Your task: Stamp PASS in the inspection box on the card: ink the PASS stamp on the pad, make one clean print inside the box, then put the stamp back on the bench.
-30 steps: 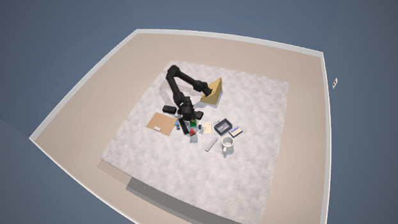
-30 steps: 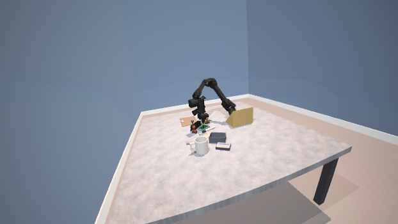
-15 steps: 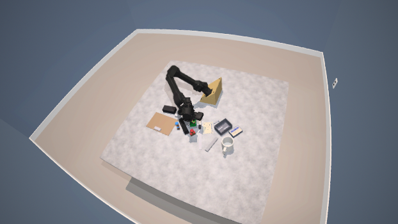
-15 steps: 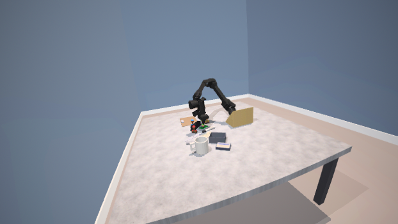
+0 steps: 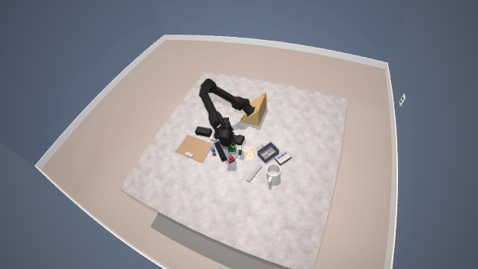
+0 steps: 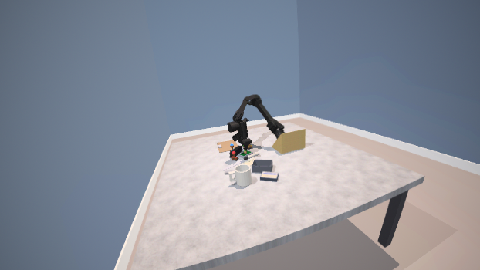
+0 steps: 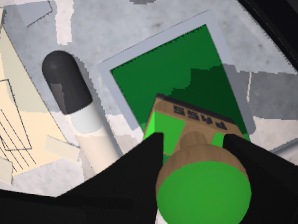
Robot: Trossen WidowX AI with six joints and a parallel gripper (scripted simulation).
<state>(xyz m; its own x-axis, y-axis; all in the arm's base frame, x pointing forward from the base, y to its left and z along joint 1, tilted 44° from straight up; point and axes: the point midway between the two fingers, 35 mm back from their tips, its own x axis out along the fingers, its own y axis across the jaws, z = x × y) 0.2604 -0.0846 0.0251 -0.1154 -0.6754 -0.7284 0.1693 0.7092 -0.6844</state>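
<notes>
Right now my gripper tip is right at the green stamp. The rest, counted from my gripper tip: black bar: 50 mm ahead, 60 mm to the right, 20 mm below; then dark-capped marker: 60 mm to the left, 30 mm below; then green ink pad: 40 mm below.
</notes>
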